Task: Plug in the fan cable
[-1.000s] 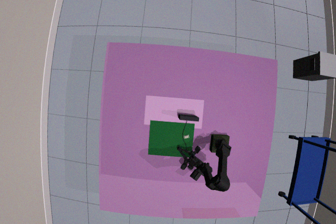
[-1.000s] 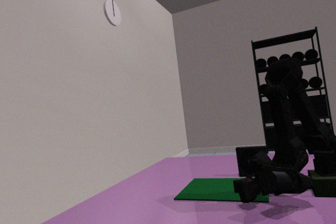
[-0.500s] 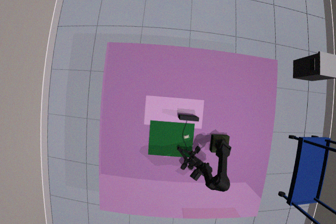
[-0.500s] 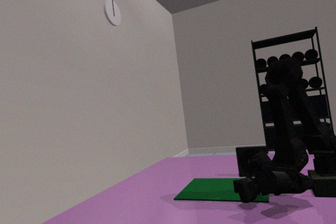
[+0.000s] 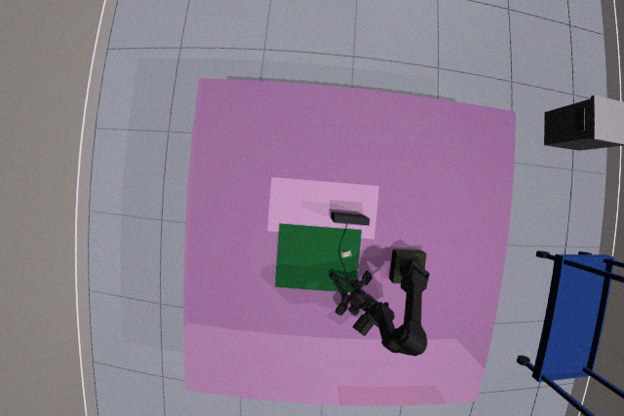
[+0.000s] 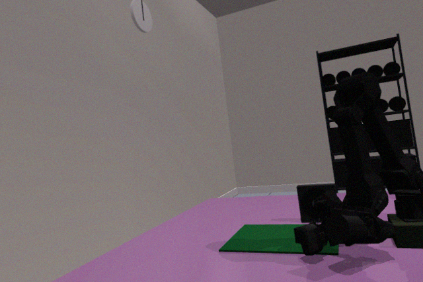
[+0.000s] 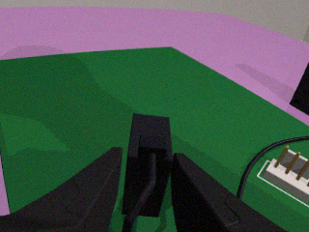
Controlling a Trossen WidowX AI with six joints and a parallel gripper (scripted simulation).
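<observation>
Now: the fan plug 1 cm below my gripper tip. The rest, counted from my gripper tip: green board (6 cm ahead, 7 cm to the right, 5 cm below); black fan (6 cm behind, 22 cm to the right, 3 cm above).
</observation>
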